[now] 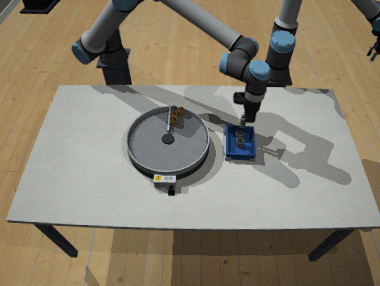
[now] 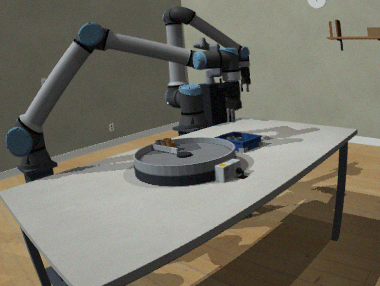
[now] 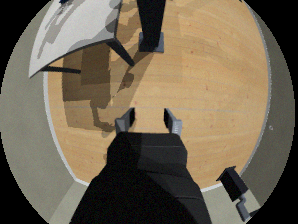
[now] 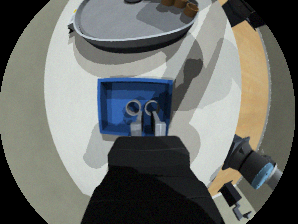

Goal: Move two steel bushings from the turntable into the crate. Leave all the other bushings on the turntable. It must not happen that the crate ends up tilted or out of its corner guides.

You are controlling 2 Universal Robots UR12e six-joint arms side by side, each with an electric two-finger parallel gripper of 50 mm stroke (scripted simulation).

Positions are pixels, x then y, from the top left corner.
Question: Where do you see a blue crate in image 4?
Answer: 112,97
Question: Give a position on a blue crate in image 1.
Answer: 232,151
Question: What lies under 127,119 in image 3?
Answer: My left gripper.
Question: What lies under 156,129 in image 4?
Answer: My right gripper.
